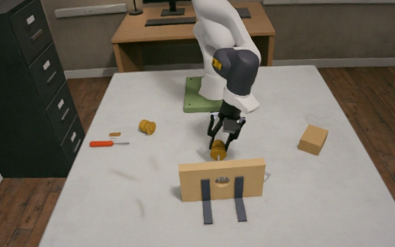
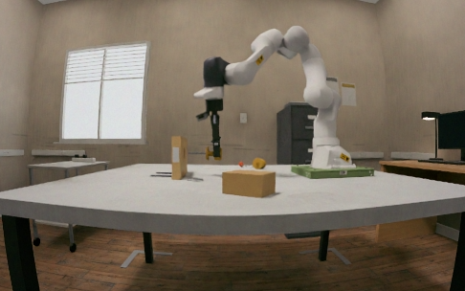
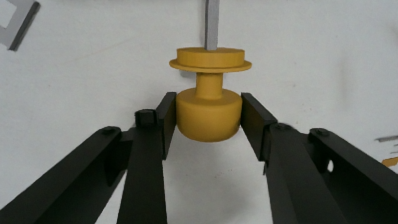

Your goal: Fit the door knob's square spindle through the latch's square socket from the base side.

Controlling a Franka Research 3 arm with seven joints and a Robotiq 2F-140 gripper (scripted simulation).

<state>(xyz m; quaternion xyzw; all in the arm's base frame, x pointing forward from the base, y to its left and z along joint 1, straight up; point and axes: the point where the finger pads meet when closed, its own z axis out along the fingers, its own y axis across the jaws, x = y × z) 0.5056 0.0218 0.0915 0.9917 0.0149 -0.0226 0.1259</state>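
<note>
Right now the wooden panel is 16 cm ahead of my hand, 1 cm to the left of it and 3 cm below it. The rest, counted from my hand: small plate (20 cm behind, 51 cm to the right, 12 cm below); cardboard box (12 cm behind, 41 cm to the left, 9 cm below).
</note>
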